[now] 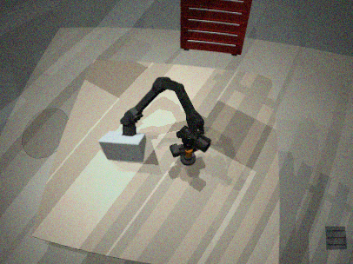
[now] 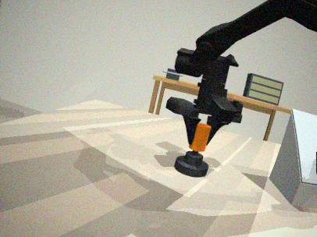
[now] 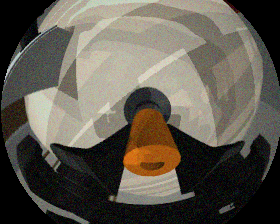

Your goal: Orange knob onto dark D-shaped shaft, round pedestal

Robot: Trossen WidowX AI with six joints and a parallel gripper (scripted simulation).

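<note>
Right now the orange knob is 2 cm above my gripper tip. Also, from my gripper tip: dark round pedestal 4 cm below.
</note>
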